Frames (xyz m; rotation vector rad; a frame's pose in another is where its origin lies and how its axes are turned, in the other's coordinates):
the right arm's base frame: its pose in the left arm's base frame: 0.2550 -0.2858 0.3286 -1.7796 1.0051 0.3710
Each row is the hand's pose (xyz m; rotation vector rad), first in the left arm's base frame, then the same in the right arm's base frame.
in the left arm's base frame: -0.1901 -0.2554 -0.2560 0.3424 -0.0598 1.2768
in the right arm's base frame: 0.0970 0.7023 0.1953 1.0599 -2.0730 0.5797
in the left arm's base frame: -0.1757 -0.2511 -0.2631 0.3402 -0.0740 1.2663
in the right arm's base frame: 0.1083 0.6950 0.2051 1.0672 -2.0779 0.5599
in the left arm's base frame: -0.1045 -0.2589 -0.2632 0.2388 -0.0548 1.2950
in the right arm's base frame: 0.1551 0.6412 0.2122 0.9739 -2.0322 0.5336
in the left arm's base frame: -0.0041 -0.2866 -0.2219 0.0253 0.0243 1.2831
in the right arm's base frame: 0.2017 0.5419 0.1895 0.8474 -1.8710 0.4694
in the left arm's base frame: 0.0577 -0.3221 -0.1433 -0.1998 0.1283 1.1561
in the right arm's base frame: 0.2042 0.4502 0.1360 0.8058 -1.6310 0.3572
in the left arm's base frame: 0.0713 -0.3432 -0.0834 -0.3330 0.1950 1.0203
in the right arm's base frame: 0.1832 0.4055 0.0940 0.8195 -1.4532 0.2645
